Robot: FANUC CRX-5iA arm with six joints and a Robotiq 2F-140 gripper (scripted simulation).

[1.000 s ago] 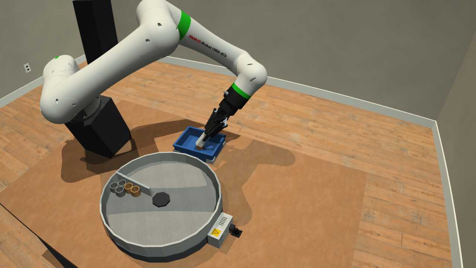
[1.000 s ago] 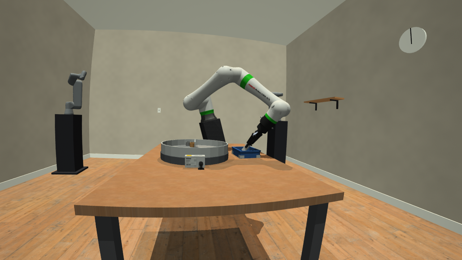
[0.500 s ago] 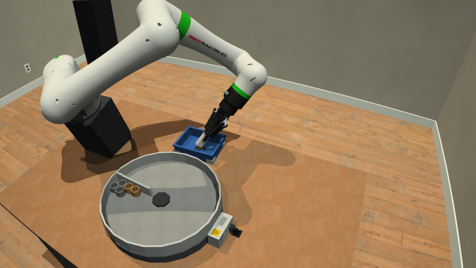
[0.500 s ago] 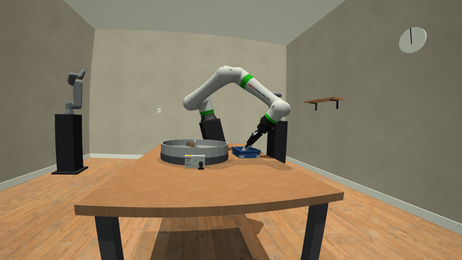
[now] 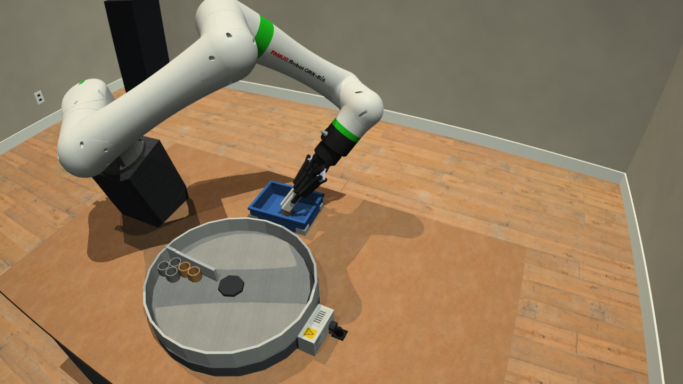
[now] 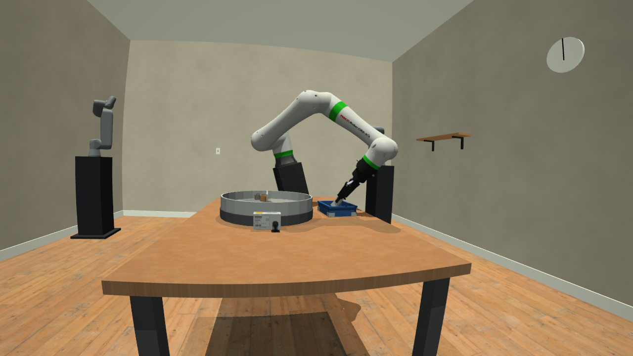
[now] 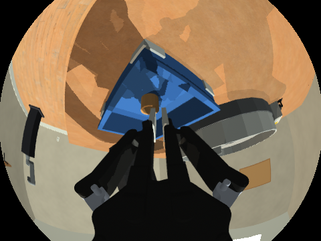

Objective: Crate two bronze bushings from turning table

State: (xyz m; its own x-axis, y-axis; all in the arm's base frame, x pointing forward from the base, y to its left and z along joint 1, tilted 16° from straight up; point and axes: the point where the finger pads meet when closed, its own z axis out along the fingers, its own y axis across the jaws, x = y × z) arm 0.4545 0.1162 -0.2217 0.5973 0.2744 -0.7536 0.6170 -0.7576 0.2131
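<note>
The blue crate is 20 mm behind my hand and 40 mm below it. Round my hand: grey turning table: 10 mm behind, 350 mm to the right, 10 mm below.
</note>
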